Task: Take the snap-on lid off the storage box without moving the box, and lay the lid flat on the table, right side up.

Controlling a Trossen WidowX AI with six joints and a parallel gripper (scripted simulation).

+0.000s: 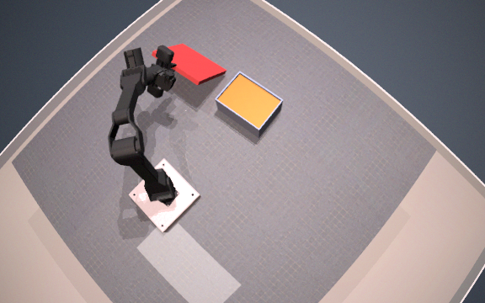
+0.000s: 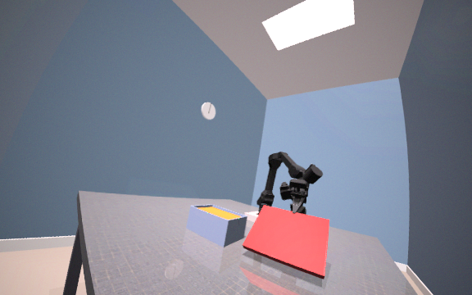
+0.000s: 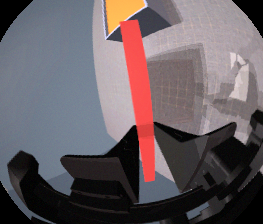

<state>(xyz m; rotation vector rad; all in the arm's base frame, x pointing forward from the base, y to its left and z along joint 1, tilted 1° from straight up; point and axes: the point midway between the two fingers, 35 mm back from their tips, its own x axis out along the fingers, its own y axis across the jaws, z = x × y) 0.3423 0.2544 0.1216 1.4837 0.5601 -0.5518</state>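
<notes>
The red lid lies 70 mm ahead of my gripper tip and 50 mm below it. Also, from my gripper tip: storage box: 280 mm to the right, 100 mm below, 70 mm ahead.
</notes>
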